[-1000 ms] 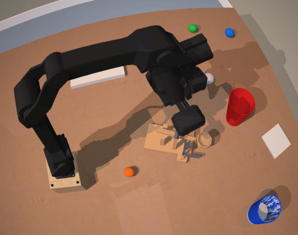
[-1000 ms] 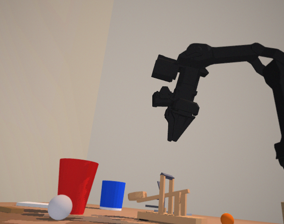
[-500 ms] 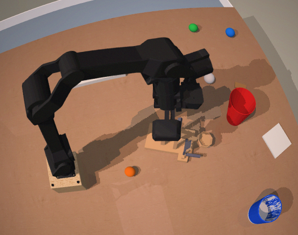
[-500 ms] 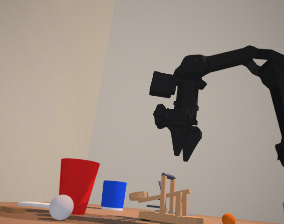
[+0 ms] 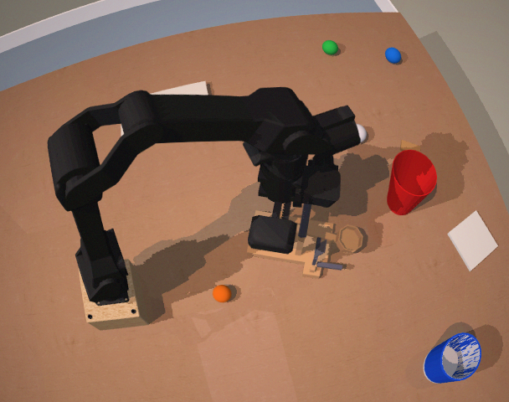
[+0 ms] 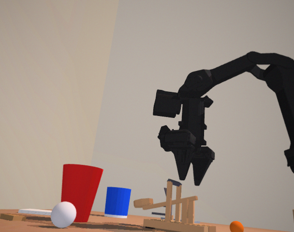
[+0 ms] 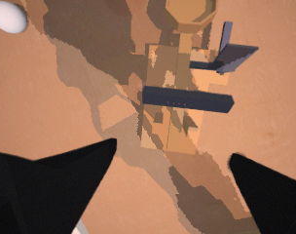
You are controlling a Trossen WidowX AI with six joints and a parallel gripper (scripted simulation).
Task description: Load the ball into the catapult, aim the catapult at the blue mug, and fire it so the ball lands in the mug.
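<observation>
My gripper tip is 4 cm short of the catapult upright frame, 2 cm to the left of it and 2 cm above it. The rest, counted from my gripper tip: orange ball: 12 cm behind, 9 cm to the right, 9 cm below; then red cup: 26 cm ahead, 1 cm to the left, 7 cm below; then catapult: 5 cm ahead, 5 cm to the right, 5 cm below.
</observation>
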